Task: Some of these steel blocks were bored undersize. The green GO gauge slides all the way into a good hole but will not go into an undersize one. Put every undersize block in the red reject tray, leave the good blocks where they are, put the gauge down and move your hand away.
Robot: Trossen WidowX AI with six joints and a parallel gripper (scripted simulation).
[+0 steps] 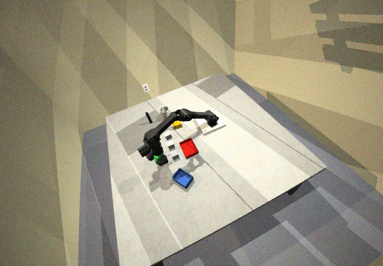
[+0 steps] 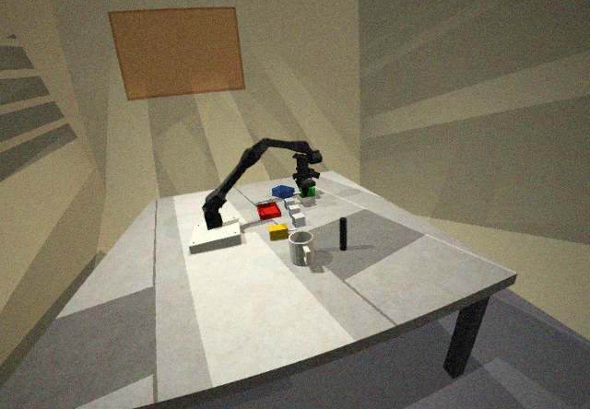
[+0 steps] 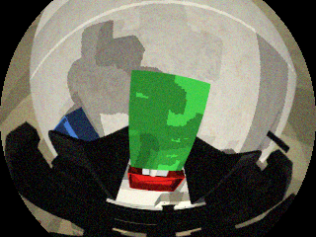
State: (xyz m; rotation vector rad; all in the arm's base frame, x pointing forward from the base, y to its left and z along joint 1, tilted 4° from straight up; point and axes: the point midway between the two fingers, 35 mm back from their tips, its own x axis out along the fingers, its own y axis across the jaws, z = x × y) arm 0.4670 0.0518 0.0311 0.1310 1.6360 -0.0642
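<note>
Right now the steel block is 10 cm behind my gripper tip, 9 cm to the right of it and 3 cm below it. From my gripper tip the other things lie so: green GO gauge: 1 cm behind, 2 cm above; then blue tray: 4 cm behind, 19 cm to the left, 4 cm below; then red reject tray: 20 cm behind, 1 cm to the left, 4 cm below.
</note>
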